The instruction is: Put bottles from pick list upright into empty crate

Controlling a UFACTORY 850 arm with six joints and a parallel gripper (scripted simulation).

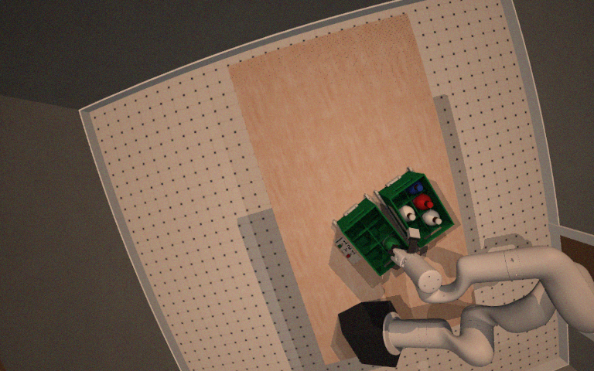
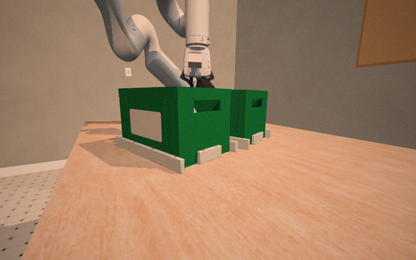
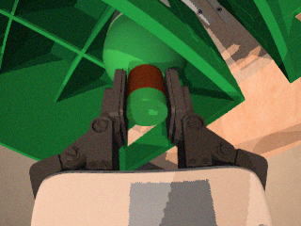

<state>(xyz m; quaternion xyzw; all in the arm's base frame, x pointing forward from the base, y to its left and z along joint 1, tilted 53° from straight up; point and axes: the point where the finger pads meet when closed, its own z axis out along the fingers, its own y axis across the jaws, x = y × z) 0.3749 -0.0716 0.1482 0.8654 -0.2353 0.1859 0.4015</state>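
Right now the green bottle is 7 cm below my hand. From my hand the other things lie so: red bottle 12 cm ahead, 21 cm to the right, 9 cm below; pick list 2 cm ahead, 20 cm to the left, 17 cm below; blue bottle 21 cm ahead, 19 cm to the right, 9 cm below.
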